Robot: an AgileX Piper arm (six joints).
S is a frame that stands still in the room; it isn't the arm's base.
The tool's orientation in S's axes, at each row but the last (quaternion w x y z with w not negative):
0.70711, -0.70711, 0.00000, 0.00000
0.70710, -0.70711, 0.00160, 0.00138
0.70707, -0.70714, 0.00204, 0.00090
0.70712, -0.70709, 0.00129, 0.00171
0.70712, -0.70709, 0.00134, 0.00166
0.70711, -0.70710, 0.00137, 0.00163
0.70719, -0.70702, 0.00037, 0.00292
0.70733, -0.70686, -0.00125, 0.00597
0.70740, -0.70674, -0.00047, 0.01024
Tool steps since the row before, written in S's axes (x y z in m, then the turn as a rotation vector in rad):
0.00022, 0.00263, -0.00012, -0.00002, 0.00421, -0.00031
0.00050, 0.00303, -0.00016, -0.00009, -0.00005, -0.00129
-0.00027, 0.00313, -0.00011, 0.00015, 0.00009, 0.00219
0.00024, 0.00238, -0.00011, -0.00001, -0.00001, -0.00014
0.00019, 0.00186, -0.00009, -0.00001, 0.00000, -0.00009
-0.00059, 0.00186, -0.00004, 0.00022, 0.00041, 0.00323
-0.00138, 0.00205, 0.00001, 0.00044, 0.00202, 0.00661
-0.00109, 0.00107, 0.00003, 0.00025, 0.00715, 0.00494
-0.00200, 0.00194, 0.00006, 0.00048, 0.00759, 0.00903
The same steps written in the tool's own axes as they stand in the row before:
0.00022, 0.00012, 0.00263, -0.00002, 0.00031, 0.00421
0.00050, 0.00016, 0.00303, -0.00008, 0.00129, -0.00005
-0.00027, 0.00011, 0.00313, 0.00014, -0.00219, 0.00009
0.00024, 0.00011, 0.00238, -0.00001, 0.00014, -0.00001
0.00019, 0.00009, 0.00186, -0.00001, 0.00009, 0.00000
-0.00059, 0.00004, 0.00186, 0.00021, -0.00323, 0.00041
-0.00137, 0.00000, 0.00205, 0.00042, -0.00661, 0.00202
-0.00108, -0.00002, 0.00108, 0.00029, -0.00494, 0.00715
-0.00197, -0.00003, 0.00197, 0.00047, -0.00903, 0.00759

